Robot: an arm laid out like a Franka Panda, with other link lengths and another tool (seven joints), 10 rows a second.
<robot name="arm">
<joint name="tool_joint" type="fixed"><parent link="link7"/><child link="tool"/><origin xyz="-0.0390 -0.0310 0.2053" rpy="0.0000 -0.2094 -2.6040"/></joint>
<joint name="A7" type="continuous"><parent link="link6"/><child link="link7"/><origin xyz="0.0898 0.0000 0.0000" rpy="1.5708 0.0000 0.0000"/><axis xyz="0 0 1"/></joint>
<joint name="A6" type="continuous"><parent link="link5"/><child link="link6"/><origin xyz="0.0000 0.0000 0.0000" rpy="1.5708 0.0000 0.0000"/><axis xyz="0 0 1"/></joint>
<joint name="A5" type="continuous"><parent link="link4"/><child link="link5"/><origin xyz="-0.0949 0.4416 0.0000" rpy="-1.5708 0.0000 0.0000"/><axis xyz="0 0 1"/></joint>
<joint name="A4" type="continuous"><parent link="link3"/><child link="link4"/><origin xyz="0.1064 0.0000 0.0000" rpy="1.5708 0.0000 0.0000"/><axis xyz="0 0 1"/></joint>
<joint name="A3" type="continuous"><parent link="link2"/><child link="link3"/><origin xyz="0.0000 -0.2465 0.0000" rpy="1.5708 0.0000 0.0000"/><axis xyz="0 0 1"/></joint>
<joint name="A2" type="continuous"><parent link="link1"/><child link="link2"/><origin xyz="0.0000 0.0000 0.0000" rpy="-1.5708 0.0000 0.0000"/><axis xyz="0 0 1"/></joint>
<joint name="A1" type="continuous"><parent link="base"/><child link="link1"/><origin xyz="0.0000 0.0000 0.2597" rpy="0.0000 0.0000 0.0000"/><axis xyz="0 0 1"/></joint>
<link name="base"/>
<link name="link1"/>
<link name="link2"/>
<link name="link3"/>
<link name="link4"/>
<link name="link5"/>
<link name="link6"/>
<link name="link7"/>
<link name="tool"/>
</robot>
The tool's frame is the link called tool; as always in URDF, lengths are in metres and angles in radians. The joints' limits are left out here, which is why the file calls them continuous.
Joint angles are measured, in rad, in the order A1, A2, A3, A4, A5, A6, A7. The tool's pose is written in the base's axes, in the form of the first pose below.
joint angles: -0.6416 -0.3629 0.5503 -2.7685 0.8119 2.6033 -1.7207
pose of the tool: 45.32 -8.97 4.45 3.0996 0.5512 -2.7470
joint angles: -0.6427 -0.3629 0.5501 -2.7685 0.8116 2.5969 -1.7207
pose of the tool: 45.23 -8.93 4.40 3.0933 0.5486 -2.7493
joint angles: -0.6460 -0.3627 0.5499 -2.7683 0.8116 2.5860 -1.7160
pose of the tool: 45.06 -8.89 4.32 3.0803 0.5443 -2.7603
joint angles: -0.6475 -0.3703 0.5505 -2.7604 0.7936 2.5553 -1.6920
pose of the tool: 45.11 -8.55 4.76 3.0630 0.5329 -2.7679
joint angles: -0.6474 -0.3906 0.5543 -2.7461 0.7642 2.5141 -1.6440
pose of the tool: 45.46 -8.00 5.92 3.0516 0.5196 -2.7780
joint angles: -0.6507 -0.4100 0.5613 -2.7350 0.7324 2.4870 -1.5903
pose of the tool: 45.74 -7.70 6.98 3.0534 0.5052 -2.7917
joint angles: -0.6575 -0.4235 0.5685 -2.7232 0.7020 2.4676 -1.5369
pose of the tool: 46.01 -7.60 7.89 3.0582 0.4918 -2.8113
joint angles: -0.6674 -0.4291 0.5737 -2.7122 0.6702 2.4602 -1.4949
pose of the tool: 46.27 -7.86 8.54 3.0712 0.4809 -2.8245
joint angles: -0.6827 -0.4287 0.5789 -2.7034 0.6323 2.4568 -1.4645
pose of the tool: 46.36 -8.48 8.87 3.0890 0.4653 -2.8276
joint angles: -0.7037 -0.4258 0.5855 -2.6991 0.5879 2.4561 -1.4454
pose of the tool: 46.19 -9.46 8.90 3.1124 0.4432 -2.8198
